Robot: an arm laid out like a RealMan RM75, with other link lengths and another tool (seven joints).
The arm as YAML. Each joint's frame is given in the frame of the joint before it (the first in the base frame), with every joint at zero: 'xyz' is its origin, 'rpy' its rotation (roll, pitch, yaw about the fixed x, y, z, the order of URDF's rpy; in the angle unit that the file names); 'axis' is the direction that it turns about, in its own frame. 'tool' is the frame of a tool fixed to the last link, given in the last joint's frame.
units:
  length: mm
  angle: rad
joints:
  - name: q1
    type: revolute
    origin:
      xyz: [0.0, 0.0, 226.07]
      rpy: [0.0, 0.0, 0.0]
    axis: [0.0, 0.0, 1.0]
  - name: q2
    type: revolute
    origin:
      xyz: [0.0, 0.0, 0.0]
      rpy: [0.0, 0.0, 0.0]
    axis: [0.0, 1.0, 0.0]
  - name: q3
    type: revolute
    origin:
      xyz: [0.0, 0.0, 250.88]
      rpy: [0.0, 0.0, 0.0]
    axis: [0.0, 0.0, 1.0]
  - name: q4
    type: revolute
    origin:
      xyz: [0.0, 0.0, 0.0]
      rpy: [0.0, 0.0, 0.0]
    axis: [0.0, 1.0, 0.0]
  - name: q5
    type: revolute
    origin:
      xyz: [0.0, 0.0, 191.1]
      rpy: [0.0, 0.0, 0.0]
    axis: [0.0, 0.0, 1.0]
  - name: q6
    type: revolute
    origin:
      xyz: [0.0, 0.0, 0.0]
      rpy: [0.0, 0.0, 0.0]
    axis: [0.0, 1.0, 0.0]
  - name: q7
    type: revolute
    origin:
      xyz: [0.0, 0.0, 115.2]
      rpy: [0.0, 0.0, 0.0]
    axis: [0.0, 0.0, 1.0]
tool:
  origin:
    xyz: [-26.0, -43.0, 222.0]
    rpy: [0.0, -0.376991, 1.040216]
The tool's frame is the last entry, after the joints.
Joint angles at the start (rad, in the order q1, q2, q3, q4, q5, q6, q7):
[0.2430 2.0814 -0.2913 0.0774 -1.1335 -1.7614 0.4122]
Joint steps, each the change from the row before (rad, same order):
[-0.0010 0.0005 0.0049 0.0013 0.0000 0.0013 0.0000]
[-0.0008 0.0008 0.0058 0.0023 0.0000 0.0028 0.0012]
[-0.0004 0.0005 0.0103 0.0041 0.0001 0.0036 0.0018]
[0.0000 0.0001 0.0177 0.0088 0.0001 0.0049 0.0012]
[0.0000 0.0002 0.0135 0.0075 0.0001 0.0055 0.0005]
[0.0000 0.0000 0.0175 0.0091 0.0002 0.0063 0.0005]
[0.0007 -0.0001 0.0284 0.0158 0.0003 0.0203 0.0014]
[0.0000 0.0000 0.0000 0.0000 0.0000 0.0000 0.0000]
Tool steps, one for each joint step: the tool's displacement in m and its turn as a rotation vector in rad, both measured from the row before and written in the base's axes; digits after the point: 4 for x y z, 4 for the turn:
[0.0016 -0.0004 0.0007 0.0028 0.0027 -0.0048]
[0.0022 -0.0002 0.0003 0.0020 0.0052 -0.0062]
[0.0033 -0.0003 0.0012 0.0047 0.0081 -0.0090]
[0.0052 -0.0005 0.0021 0.0088 0.0131 -0.0144]
[0.0044 -0.0003 0.0011 0.0055 0.0106 -0.0126]
[0.0055 -0.0005 0.0017 0.0080 0.0129 -0.0154]
[0.0112 0.0004 0.0006 0.0065 0.0236 -0.0319]
[0.0000 0.0000 0.0000 0.0000 0.0000 0.0000]

